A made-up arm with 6 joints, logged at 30 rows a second.
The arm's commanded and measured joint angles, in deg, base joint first. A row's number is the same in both.
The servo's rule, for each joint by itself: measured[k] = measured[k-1] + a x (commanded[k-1-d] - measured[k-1]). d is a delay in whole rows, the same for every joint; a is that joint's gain. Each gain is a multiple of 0.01, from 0.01 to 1. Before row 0 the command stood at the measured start. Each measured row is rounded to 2 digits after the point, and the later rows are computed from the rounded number. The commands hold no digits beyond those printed.
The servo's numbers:
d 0
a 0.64 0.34 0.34 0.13 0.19 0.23
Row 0, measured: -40.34, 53.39, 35.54, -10.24, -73.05, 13.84
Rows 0 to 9, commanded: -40.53, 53.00, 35.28, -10.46, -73.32, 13.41; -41.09, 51.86, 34.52, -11.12, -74.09, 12.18; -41.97, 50.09, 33.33, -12.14, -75.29, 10.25; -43.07, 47.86, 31.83, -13.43, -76.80, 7.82; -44.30, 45.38, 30.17, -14.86, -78.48, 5.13; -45.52, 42.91, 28.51, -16.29, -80.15, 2.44; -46.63, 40.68, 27.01, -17.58, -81.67, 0.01; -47.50, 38.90, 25.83, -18.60, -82.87, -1.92; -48.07, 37.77, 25.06, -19.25, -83.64, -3.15; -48.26, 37.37, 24.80, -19.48, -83.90, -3.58
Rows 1 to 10, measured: -40.46, 53.26, 35.45, -10.27, -73.10, 13.74; -40.86, 52.78, 35.13, -10.38, -73.29, 13.38; -41.57, 51.87, 34.52, -10.61, -73.67, 12.66; -42.53, 50.51, 33.61, -10.98, -74.26, 11.55; -43.66, 48.77, 32.44, -11.48, -75.06, 10.07; -44.85, 46.78, 31.10, -12.11, -76.03, 8.32; -45.99, 44.71, 29.71, -12.82, -77.10, 6.41; -46.96, 42.73, 28.39, -13.57, -78.20, 4.49; -47.67, 41.04, 27.26, -14.31, -79.23, 2.73; -48.05, 39.79, 26.42, -14.98, -80.12, 1.28
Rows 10 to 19, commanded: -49.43, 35.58, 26.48, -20.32, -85.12, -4.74; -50.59, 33.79, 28.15, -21.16, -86.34, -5.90; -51.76, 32.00, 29.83, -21.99, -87.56, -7.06; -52.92, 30.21, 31.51, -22.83, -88.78, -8.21; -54.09, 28.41, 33.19, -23.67, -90.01, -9.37; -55.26, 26.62, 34.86, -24.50, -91.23, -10.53; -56.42, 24.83, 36.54, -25.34, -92.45, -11.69; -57.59, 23.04, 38.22, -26.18, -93.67, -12.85; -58.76, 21.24, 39.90, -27.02, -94.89, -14.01; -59.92, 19.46, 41.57, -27.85, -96.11, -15.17
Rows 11 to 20, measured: -48.93, 38.36, 26.44, -15.67, -81.07, -0.10; -49.99, 36.81, 27.02, -16.38, -82.07, -1.43; -51.12, 35.17, 27.98, -17.11, -83.11, -2.72; -52.27, 33.48, 29.18, -17.85, -84.19, -3.98; -53.43, 31.76, 30.54, -18.61, -85.30, -5.22; -54.60, 30.01, 32.01, -19.38, -86.43, -6.44; -55.76, 28.25, 33.55, -20.15, -87.57, -7.65; -56.93, 26.48, 35.14, -20.93, -88.73, -8.85; -58.10, 24.70, 36.76, -21.72, -89.90, -10.04; -59.26, 22.92, 38.40, -22.52, -91.08, -11.22
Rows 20 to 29, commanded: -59.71, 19.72, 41.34, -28.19, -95.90, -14.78; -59.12, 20.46, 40.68, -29.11, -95.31, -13.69; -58.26, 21.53, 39.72, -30.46, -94.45, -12.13; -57.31, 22.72, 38.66, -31.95, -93.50, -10.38; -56.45, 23.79, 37.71, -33.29, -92.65, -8.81; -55.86, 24.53, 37.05, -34.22, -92.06, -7.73; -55.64, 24.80, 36.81, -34.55, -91.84, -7.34; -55.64, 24.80, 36.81, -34.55, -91.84, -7.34; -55.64, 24.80, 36.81, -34.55, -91.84, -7.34; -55.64, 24.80, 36.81, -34.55, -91.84, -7.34
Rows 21 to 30, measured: -59.55, 21.83, 39.40, -23.26, -92.00, -12.04; -59.27, 21.36, 39.84, -24.02, -92.63, -12.42; -58.62, 21.42, 39.80, -24.86, -92.98, -12.35; -57.78, 21.86, 39.41, -25.78, -93.08, -11.90; -56.93, 22.52, 38.83, -26.76, -93.00, -11.19; -56.25, 23.20, 38.22, -27.73, -92.82, -10.39; -55.86, 23.74, 37.74, -28.62, -92.63, -9.69; -55.72, 24.10, 37.42, -29.39, -92.48, -9.15; -55.67, 24.34, 37.21, -30.06, -92.36, -8.73; -55.65, 24.50, 37.07, -30.64, -92.26, -8.41
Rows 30 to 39, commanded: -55.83, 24.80, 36.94, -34.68, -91.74, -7.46; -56.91, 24.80, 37.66, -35.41, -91.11, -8.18; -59.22, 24.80, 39.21, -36.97, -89.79, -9.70; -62.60, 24.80, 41.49, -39.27, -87.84, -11.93; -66.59, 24.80, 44.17, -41.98, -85.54, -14.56; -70.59, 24.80, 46.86, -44.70, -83.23, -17.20; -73.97, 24.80, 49.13, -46.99, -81.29, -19.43; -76.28, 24.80, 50.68, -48.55, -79.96, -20.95; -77.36, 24.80, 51.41, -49.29, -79.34, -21.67; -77.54, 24.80, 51.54, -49.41, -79.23, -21.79
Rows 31 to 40, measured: -55.77, 24.60, 37.03, -31.17, -92.16, -8.19; -56.50, 24.67, 37.24, -31.72, -91.96, -8.19; -58.24, 24.71, 37.91, -32.40, -91.55, -8.54; -61.03, 24.74, 39.13, -33.29, -90.85, -9.32; -64.59, 24.76, 40.84, -34.42, -89.84, -10.53; -68.43, 24.77, 42.89, -35.76, -88.58, -12.06; -71.98, 24.78, 45.01, -37.22, -87.19, -13.76; -74.73, 24.79, 46.94, -38.69, -85.82, -15.41; -76.41, 24.79, 48.46, -40.07, -84.59, -16.85; -77.13, 24.79, 49.51, -41.28, -83.57, -17.99
